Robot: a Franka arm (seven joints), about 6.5 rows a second.
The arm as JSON. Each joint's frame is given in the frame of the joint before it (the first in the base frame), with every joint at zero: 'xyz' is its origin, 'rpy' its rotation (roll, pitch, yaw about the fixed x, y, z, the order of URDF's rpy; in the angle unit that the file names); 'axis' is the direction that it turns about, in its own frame. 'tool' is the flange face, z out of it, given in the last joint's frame.
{
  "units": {
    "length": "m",
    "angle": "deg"
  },
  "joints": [
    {
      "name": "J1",
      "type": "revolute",
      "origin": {
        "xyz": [
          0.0,
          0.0,
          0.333
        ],
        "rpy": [
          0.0,
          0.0,
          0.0
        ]
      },
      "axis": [
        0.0,
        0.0,
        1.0
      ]
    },
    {
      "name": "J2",
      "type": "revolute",
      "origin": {
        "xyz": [
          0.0,
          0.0,
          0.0
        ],
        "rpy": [
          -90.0,
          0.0,
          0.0
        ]
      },
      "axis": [
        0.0,
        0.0,
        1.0
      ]
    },
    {
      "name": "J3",
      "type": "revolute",
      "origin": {
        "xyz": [
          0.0,
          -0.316,
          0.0
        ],
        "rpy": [
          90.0,
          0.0,
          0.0
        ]
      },
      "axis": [
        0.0,
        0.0,
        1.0
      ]
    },
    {
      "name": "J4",
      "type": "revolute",
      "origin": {
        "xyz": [
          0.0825,
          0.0,
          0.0
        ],
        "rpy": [
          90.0,
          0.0,
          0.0
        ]
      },
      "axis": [
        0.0,
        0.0,
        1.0
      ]
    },
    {
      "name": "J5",
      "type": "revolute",
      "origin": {
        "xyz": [
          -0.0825,
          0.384,
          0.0
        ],
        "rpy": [
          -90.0,
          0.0,
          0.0
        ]
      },
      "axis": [
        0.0,
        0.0,
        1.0
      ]
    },
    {
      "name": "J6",
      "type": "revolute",
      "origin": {
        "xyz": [
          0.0,
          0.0,
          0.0
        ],
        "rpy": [
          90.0,
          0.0,
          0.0
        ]
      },
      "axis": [
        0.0,
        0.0,
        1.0
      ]
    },
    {
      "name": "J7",
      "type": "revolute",
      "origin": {
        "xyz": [
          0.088,
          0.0,
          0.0
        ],
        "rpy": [
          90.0,
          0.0,
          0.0
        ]
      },
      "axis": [
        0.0,
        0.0,
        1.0
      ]
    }
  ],
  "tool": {
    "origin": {
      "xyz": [
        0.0,
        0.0,
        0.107
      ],
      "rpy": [
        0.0,
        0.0,
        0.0
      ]
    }
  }
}
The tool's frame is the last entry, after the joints.
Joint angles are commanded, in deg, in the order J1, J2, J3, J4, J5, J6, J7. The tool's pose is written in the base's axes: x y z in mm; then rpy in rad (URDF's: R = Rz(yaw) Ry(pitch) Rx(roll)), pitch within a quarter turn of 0, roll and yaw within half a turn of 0. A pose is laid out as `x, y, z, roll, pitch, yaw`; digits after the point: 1 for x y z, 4 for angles.
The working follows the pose.
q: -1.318, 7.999, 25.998, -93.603, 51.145, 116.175, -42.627
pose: 562.6, 287.8, 588.6, -2.4075, -0.6481, 0.5977
Where each joint sits with the arm in this pose, in the base's axes (m; each line is computed from the numbers above, not from the rounded line before):
J1: 0.0000 0.0000 0.3330
J2: 0.0000 0.0000 0.3330
J3: 0.0440 -0.0010 0.6459
J4: 0.1182 0.0335 0.6356
J5: 0.4759 0.1955 0.6447
J6: 0.4759 0.1955 0.6447
J7: 0.5633 0.2016 0.6519
the tool: 0.5626 0.2878 0.5886

